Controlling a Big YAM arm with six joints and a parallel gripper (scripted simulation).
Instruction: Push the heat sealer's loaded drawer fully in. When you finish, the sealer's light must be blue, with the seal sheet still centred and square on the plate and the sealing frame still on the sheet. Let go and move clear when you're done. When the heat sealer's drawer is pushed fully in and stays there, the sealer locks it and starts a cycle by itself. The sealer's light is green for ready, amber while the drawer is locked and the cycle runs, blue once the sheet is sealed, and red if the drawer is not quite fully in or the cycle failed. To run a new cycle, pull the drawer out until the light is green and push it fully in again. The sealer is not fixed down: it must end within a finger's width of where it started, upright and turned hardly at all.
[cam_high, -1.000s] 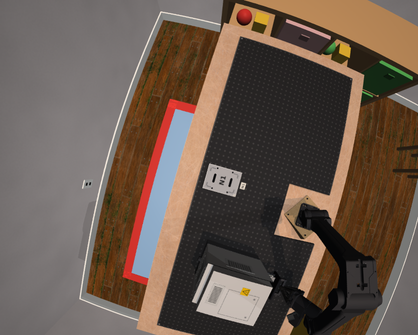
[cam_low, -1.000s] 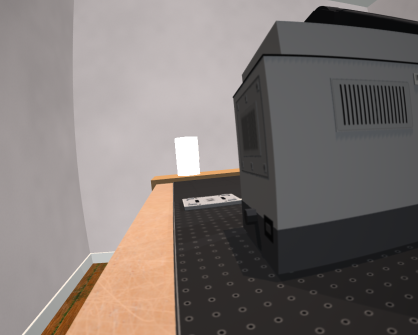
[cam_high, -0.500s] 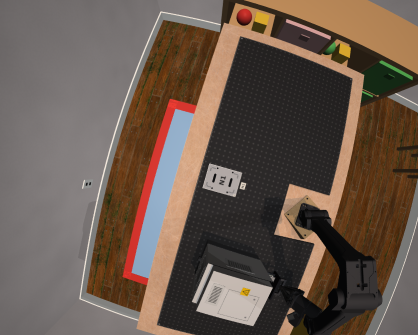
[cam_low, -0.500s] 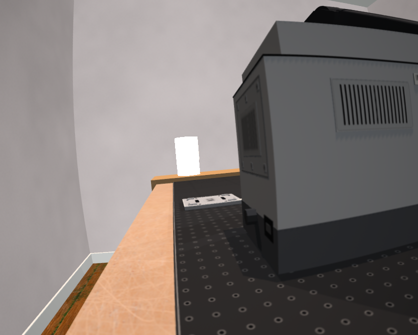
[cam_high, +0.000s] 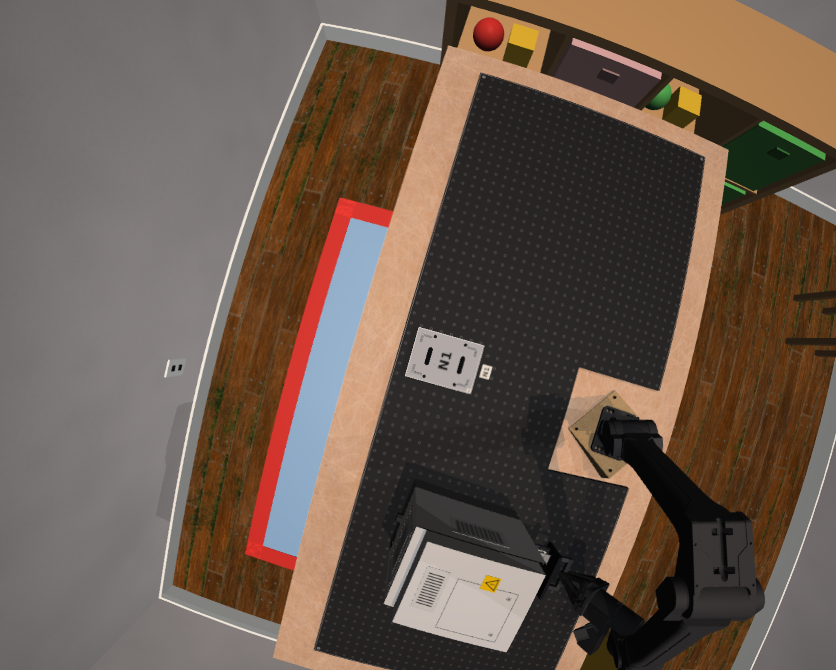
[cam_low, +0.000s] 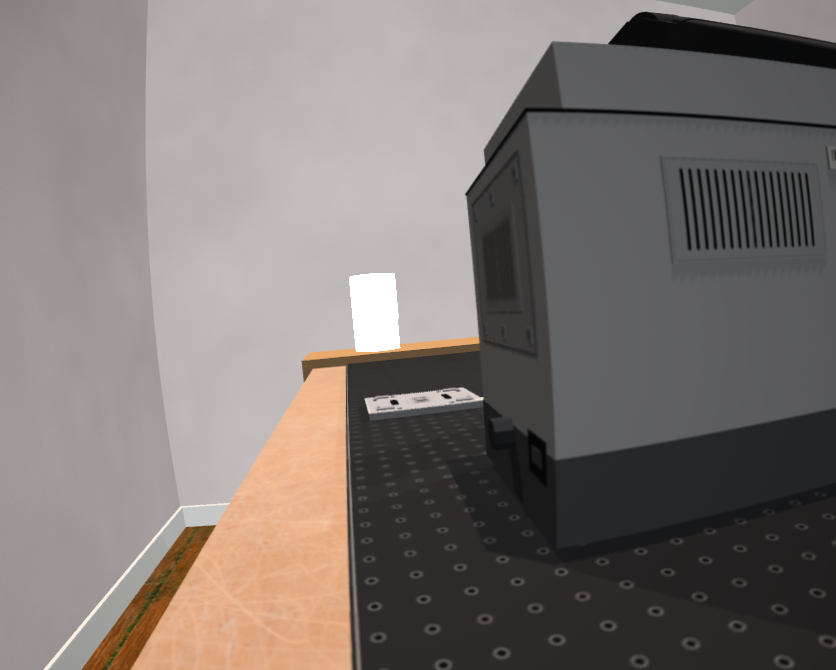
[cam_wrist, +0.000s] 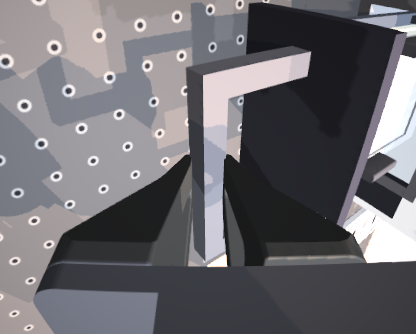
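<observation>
Now: the plate 130 mm ahead of my hand.
</observation>
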